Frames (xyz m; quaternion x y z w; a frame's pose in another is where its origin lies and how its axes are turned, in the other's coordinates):
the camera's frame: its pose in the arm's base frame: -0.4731 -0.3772 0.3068 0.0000 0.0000 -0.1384 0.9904
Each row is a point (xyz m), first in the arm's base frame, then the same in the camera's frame.
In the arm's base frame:
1: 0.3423 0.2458 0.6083
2: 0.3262 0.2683 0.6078
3: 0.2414 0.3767 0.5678
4: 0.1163 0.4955 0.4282
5: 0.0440 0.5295 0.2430
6: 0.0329 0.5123 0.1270
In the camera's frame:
1: 0.6134 0.8227 0.3015
2: 0.5917 0.8399 0.3010
3: 0.4805 0.9209 0.2610
4: 0.3276 1.0008 0.1214
5: 0.2487 1.0137 -0.0638
6: 0.2428 0.9941 -0.1798

